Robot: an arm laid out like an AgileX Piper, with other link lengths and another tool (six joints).
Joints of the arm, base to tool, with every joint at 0 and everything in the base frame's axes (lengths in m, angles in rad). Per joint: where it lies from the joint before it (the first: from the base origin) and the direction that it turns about. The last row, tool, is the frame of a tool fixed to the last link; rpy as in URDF.
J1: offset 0 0 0.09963 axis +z
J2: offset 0 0 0 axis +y
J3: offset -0.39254 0 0.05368 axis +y
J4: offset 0.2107 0 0.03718 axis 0.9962 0 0.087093
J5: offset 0 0 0 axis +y
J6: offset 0.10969 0 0.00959 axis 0.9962 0 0.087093
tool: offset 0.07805 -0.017 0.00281 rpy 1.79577 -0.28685 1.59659
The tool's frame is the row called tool.
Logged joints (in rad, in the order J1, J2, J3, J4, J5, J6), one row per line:
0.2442 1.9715 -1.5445 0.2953 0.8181 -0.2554
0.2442 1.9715 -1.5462 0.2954 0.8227 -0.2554
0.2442 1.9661 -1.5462 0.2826 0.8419 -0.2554
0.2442 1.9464 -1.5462 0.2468 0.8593 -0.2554
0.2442 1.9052 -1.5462 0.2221 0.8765 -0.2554
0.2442 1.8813 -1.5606 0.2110 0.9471 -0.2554
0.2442 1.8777 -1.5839 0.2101 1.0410 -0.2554
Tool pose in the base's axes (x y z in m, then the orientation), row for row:
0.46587 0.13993 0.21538 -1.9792 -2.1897 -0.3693
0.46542 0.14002 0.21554 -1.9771 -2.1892 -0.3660
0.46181 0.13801 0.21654 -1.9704 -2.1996 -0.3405
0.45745 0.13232 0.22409 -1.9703 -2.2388 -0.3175
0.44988 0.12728 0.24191 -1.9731 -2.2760 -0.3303
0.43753 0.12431 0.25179 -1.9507 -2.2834 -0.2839
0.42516 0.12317 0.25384 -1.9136 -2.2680 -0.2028
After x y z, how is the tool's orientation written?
As a rotation vector, in radians.
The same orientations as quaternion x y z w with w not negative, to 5 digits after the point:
-0.66304 -0.73356 -0.12372 0.08339
-0.66276 -0.73386 -0.12269 0.08447
-0.66048 -0.73731 -0.11414 0.08437
-0.65528 -0.74458 -0.10559 0.07114
-0.65013 -0.74993 -0.10883 0.05564
-0.64540 -0.75547 -0.09393 0.06247
-0.64112 -0.75985 -0.06794 0.08352

